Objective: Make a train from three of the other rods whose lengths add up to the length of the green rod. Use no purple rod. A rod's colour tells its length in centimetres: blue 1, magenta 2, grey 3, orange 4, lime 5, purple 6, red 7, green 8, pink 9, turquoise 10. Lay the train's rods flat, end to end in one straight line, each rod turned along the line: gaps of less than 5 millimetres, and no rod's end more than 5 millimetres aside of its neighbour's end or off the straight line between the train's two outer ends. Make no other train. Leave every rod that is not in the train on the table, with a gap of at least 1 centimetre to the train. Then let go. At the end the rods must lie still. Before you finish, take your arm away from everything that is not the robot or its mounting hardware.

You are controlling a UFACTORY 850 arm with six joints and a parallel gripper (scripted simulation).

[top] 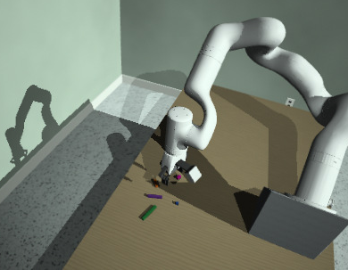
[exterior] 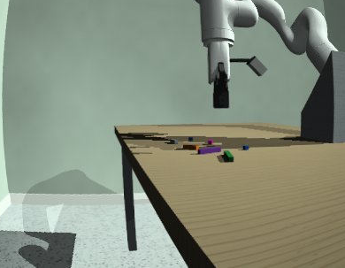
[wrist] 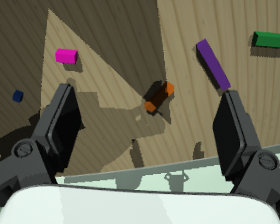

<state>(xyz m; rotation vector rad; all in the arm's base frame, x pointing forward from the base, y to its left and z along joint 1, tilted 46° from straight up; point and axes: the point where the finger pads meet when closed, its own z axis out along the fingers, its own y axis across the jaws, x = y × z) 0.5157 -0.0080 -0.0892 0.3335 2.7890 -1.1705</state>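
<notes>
The grey rod is 100 mm ahead of my hand, 130 mm to the right of it and 100 mm below it.
</notes>
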